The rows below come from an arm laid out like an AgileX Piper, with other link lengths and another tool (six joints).
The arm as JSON. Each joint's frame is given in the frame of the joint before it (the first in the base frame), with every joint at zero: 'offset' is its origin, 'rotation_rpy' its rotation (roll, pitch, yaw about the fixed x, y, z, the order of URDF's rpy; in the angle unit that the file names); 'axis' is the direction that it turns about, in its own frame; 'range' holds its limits. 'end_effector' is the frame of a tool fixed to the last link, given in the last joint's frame.
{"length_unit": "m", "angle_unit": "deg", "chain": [
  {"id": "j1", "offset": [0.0, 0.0, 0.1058], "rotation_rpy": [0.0, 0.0, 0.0], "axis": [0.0, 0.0, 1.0], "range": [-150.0, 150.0]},
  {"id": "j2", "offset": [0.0, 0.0, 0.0], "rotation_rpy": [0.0, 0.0, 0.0], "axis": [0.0, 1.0, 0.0], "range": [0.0, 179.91]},
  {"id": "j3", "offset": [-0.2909, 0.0, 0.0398], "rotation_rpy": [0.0, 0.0, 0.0], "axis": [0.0, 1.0, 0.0], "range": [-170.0, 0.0]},
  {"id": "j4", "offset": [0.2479, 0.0, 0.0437], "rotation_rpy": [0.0, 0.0, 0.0], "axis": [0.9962, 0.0, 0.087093], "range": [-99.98, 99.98]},
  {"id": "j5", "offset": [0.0, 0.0, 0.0], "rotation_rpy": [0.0, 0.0, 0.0], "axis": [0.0, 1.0, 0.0], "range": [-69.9, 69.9]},
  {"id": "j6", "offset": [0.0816, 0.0, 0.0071], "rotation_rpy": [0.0, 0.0, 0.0], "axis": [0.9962, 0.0, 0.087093], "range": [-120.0, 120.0]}
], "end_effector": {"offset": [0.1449, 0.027, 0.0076], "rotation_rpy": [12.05, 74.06, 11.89]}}
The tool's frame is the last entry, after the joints.
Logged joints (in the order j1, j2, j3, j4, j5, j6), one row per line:
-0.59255 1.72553 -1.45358 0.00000 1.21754 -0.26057
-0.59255 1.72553 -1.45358 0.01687 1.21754 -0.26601
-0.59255 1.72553 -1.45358 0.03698 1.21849 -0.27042
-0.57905 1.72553 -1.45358 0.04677 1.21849 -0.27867
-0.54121 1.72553 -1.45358 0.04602 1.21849 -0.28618
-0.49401 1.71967 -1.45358 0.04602 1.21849 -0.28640
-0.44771 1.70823 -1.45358 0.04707 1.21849 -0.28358
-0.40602 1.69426 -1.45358 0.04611 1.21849 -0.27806
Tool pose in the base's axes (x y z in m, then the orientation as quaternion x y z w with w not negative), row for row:
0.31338 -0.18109 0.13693 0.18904 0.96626 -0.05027 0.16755
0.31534 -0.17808 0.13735 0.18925 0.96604 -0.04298 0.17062
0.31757 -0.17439 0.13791 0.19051 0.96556 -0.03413 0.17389
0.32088 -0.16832 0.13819 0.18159 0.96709 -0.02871 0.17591
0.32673 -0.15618 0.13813 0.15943 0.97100 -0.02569 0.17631
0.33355 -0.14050 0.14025 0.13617 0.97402 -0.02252 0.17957
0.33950 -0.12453 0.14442 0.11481 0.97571 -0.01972 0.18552
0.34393 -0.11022 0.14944 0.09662 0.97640 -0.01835 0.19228
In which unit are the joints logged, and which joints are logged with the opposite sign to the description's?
The joints are logged in radians. Opposite sign: none.
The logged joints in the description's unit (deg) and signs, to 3 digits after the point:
-33.951 98.866 -83.284 0.000 69.760 -14.930
-33.951 98.866 -83.284 0.967 69.760 -15.241
-33.951 98.866 -83.284 2.119 69.814 -15.494
-33.177 98.866 -83.284 2.680 69.814 -15.967
-31.009 98.866 -83.284 2.637 69.814 -16.397
-28.305 98.530 -83.284 2.637 69.814 -16.410
-25.652 97.874 -83.284 2.697 69.814 -16.248
-23.263 97.074 -83.284 2.642 69.814 -15.932

